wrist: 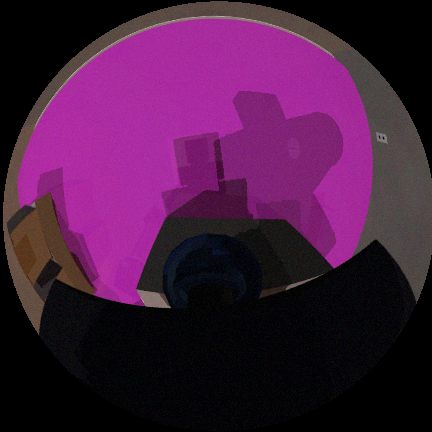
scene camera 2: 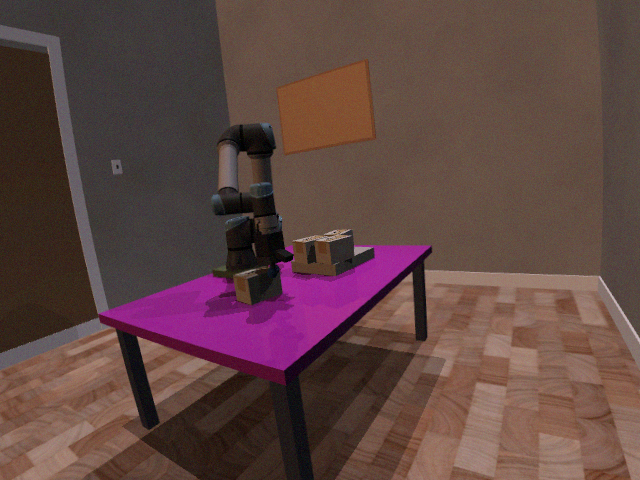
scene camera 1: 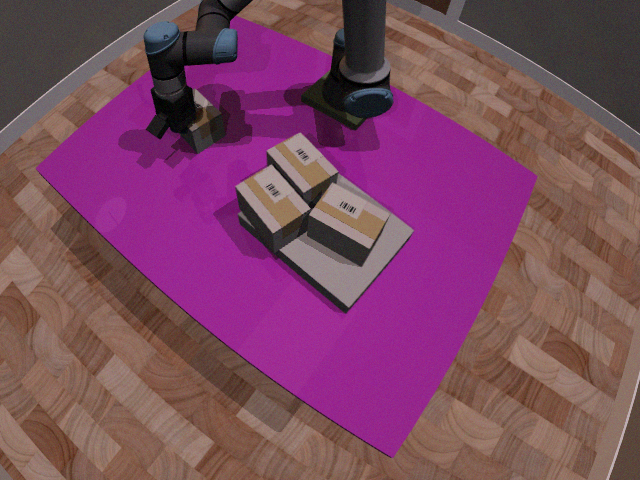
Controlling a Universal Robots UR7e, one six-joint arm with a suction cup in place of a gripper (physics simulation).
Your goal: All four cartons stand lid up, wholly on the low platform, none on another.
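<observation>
Three cartons stand lid up, tape and barcode on top, close together on the low grey platform in the middle of the purple table. The fourth carton is off the platform at the back left of the table, tilted, with a dark plain face towards the wrist camera. My suction cup is pressed on that face and holds the carton. Its lid is not in view.
The arm's base stands on the table behind the platform. The purple table top ends close to the left of the held carton. The platform's front right part is bare.
</observation>
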